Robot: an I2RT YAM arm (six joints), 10 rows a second.
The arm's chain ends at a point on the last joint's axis. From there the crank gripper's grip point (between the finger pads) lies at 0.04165 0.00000 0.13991 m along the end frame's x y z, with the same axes.
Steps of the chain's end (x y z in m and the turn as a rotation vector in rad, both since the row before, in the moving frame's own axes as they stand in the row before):
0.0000 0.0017 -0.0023 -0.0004 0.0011 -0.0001
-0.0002 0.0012 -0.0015 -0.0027 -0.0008 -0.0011
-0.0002 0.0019 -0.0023 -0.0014 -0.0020 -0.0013
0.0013 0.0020 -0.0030 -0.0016 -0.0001 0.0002
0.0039 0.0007 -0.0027 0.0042 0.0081 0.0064
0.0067 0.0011 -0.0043 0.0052 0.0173 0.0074
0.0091 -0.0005 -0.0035 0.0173 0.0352 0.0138
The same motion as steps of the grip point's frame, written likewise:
0.0002 0.0018 -0.0023 -0.0004 0.0011 -0.0001
-0.0003 0.0015 -0.0015 -0.0027 -0.0008 -0.0011
-0.0005 0.0020 -0.0022 -0.0014 -0.0020 -0.0013
0.0013 0.0022 -0.0030 -0.0016 -0.0001 0.0002
0.0050 0.0004 -0.0030 0.0042 0.0081 0.0064
0.0091 0.0007 -0.0050 0.0052 0.0173 0.0074
0.0140 -0.0023 -0.0051 0.0173 0.0352 0.0138

